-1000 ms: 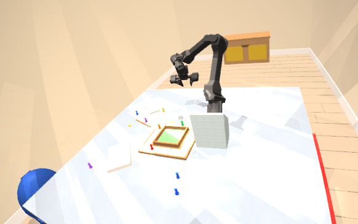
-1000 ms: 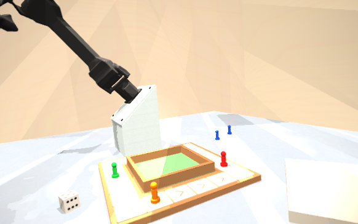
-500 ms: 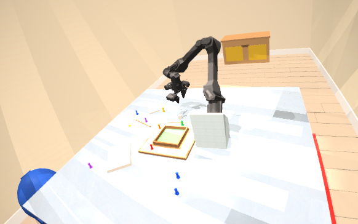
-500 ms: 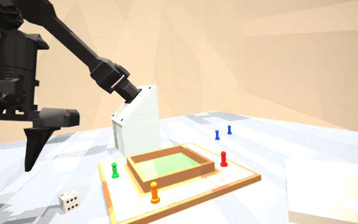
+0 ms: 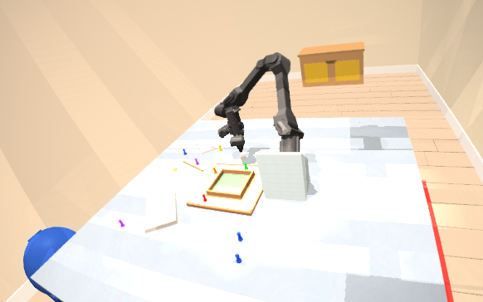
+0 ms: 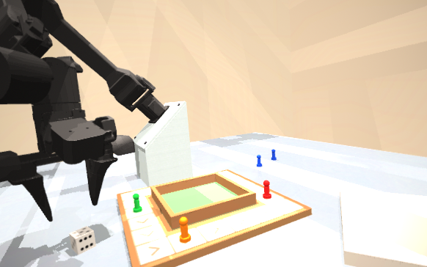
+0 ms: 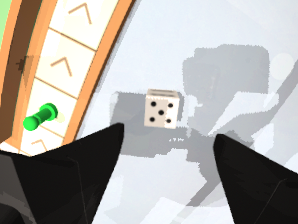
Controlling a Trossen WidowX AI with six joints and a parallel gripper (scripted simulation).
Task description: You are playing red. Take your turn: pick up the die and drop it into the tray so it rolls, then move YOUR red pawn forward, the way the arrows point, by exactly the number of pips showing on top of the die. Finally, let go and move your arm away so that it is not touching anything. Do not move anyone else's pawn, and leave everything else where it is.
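My gripper tip is now 10 mm to the right of the white die and 40 mm above it. Also, from my gripper tip: green pawn: 50 mm behind, 100 mm to the left, 30 mm below; then red pawn: 60 mm ahead, 310 mm to the left, 30 mm below; then orange pawn: 90 mm ahead, 130 mm to the left, 30 mm below.
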